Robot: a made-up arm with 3 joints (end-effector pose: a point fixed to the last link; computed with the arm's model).
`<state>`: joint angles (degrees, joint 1 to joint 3).
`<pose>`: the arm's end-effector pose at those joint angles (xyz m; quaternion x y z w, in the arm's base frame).
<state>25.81 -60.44 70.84</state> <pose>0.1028 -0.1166 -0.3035 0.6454 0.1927 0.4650 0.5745</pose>
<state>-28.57 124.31 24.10</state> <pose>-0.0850 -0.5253 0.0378 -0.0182 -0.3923 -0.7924 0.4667</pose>
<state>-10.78 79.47 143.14</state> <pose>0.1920 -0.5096 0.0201 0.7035 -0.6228 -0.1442 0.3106</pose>
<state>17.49 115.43 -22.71</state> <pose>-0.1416 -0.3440 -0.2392 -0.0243 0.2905 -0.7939 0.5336</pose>
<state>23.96 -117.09 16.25</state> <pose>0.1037 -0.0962 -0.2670 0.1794 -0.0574 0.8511 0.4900</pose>
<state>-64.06 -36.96 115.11</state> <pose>0.0969 -0.3128 0.2041 0.4087 0.3170 0.0023 0.8559</pose>
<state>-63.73 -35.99 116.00</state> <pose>0.0989 -0.3116 0.2030 0.4189 0.3089 0.0007 0.8538</pose>
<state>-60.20 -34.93 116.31</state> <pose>0.1015 -0.3176 0.1844 0.4486 0.3000 0.0091 0.8418</pose>
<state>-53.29 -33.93 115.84</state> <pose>0.1043 -0.3282 0.1458 0.4966 0.2905 0.0276 0.8175</pose>
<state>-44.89 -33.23 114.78</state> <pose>0.1068 -0.3356 0.0966 0.5489 0.2815 0.0505 0.7855</pose>
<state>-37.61 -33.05 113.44</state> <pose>0.1080 -0.3366 0.0525 0.5891 0.2754 0.0711 0.7563</pose>
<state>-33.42 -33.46 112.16</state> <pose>0.1078 -0.3353 0.0262 0.6075 0.2750 0.0852 0.7403</pose>
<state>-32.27 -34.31 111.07</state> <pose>0.1064 -0.3355 0.0177 0.6065 0.2800 0.0928 0.7384</pose>
